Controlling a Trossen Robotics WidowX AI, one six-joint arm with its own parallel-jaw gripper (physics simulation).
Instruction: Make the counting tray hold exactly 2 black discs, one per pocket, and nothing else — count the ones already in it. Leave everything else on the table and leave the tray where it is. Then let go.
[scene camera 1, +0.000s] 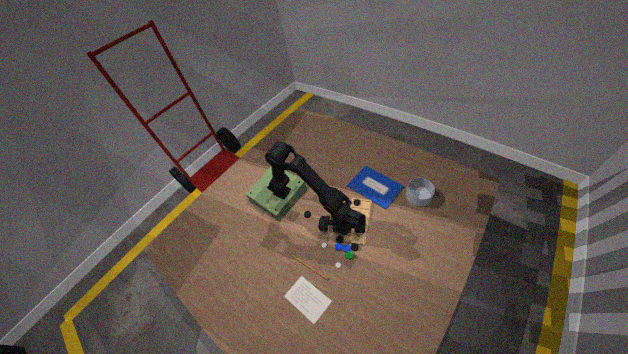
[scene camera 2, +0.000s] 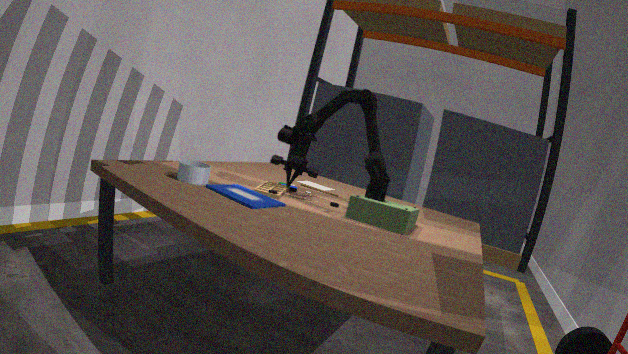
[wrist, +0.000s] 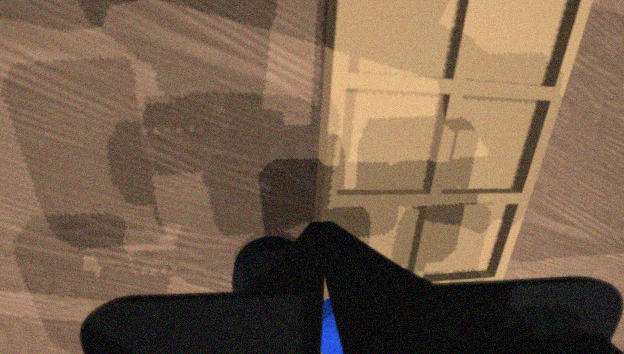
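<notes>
The pale wooden counting tray has a grid of pockets. A black disc sits in a pocket at its folder end; no disc shows in the pockets visible in the wrist view. My gripper is shut with nothing between its fingers, low beside the tray's long edge. A black disc shows partly behind the left finger. Another black disc lies off the tray's near end, and one more lies nearer the base. The arm hides part of the tray.
Two blue discs, a green disc and white pieces lie near the tray. A blue folder, clear bowl, thin stick and paper also lie around.
</notes>
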